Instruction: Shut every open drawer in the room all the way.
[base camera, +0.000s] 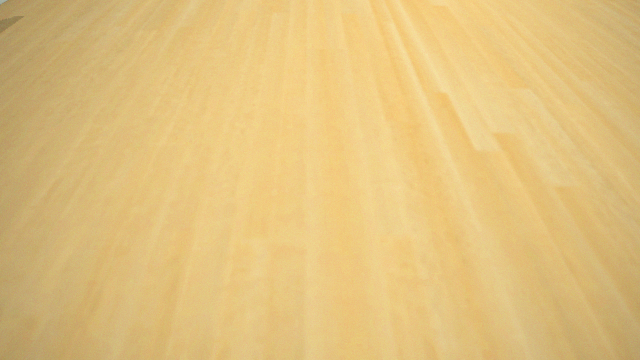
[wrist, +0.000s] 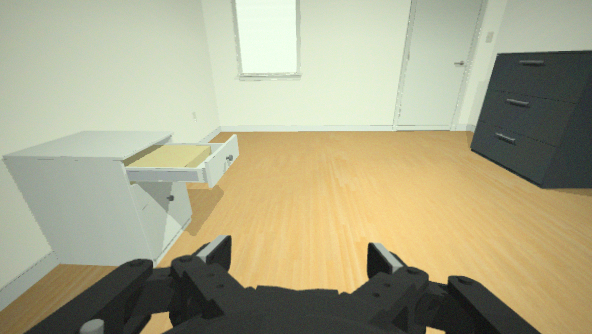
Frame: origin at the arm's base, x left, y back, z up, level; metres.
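Seen in the pictures: gripper, fingertip midpoint: (wrist: 298, 253).
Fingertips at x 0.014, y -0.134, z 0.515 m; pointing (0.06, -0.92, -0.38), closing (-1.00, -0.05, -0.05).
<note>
Offsets run from my fingertips to a thing's middle. "spot": to the spot under its first point. Level surfaces: height alone.
A white cabinet (wrist: 85, 210) stands against the left wall in the wrist view. Its top drawer @(spot: dz -0.347, dx +0.463, dy -0.965 m) (wrist: 222, 161) is pulled far out to the right, with a round dark knob on its front and a pale yellow block @(spot: dz -0.340, dx +0.743, dy -1.002 m) (wrist: 172, 156) inside. The front below it, with a dark knob @(spot: dz -0.596, dx +0.815, dy -1.003 m) (wrist: 170, 198), looks closed. A dark grey chest (wrist: 532, 115) with three drawers and bar handles stands at the right; its drawers look shut. My gripper (wrist: 298, 253) is open and empty, at the bottom of the wrist view, well short of both pieces of furniture. No drawer shows in the base camera view.
A wooden floor @(dz -0.912 m) (base camera: 320, 200) (wrist: 320, 200) stretches ahead between the cabinet and the chest. At the back wall are a window (wrist: 267, 37) and a closed white door (wrist: 437, 70) with a lever handle. A shadow lies at the top left of the base camera view.
</note>
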